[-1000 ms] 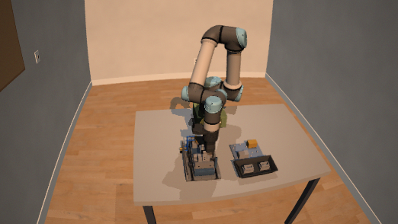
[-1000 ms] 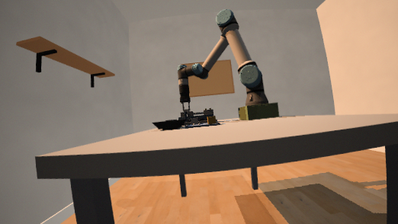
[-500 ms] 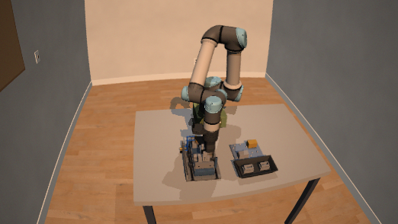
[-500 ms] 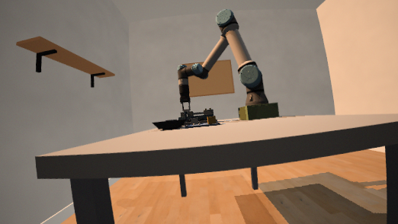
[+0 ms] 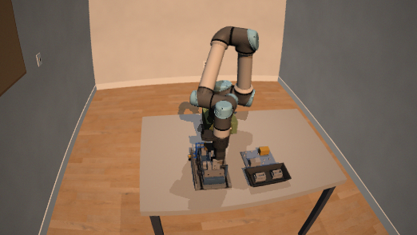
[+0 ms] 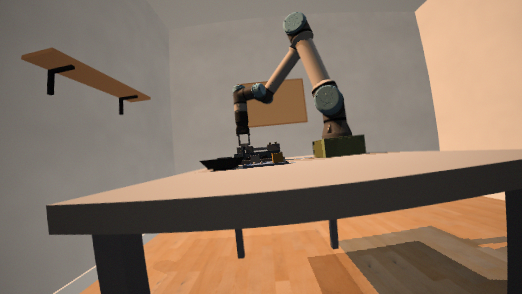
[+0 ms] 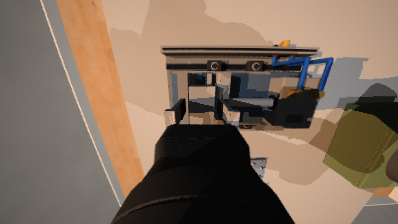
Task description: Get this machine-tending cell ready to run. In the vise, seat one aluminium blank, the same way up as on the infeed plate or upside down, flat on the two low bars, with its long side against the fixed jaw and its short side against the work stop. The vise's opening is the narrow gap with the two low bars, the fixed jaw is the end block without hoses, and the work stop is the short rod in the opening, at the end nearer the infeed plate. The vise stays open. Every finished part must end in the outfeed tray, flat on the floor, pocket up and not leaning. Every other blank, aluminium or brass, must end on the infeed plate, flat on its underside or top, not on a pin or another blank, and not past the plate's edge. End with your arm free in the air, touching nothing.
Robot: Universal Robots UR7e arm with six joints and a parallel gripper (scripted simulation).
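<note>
My gripper is now 70 mm past the vise and 80 mm above it. Round my hand: brass blank (150 mm behind, 350 mm to the left, 100 mm below).
</note>
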